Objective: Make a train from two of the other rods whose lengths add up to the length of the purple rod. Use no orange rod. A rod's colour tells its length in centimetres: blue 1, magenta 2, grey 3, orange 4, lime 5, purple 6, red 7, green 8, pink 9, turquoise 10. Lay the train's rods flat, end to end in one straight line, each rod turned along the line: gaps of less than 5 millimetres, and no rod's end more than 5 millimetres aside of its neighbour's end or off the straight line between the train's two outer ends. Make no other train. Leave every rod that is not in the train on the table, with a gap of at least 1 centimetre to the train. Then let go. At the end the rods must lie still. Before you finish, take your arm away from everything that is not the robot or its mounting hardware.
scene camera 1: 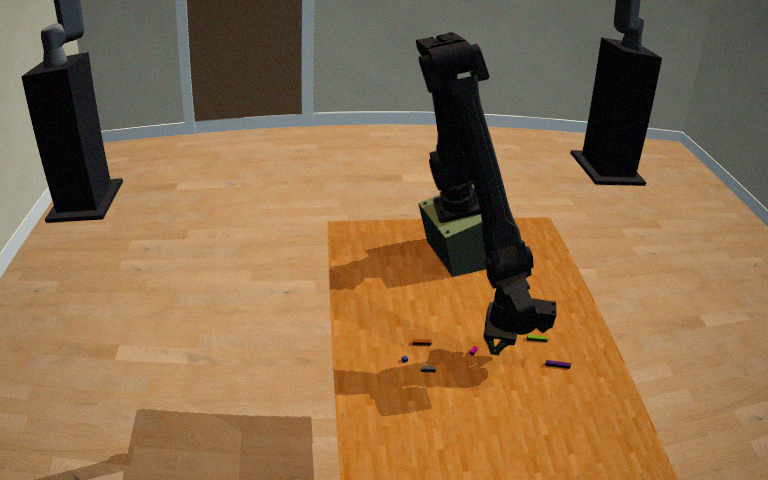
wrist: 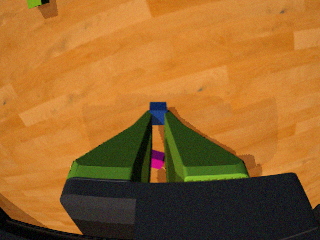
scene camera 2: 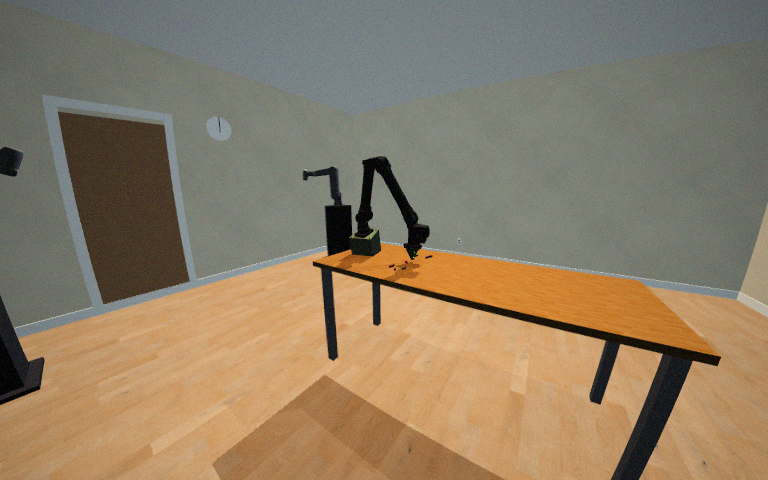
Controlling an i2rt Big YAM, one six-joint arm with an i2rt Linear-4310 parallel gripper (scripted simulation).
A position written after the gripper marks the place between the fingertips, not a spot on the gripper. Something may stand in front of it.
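Note:
The gripper (scene camera 1: 494, 352) is in sight, and the same gripper (wrist: 158, 118) can be seen as well.

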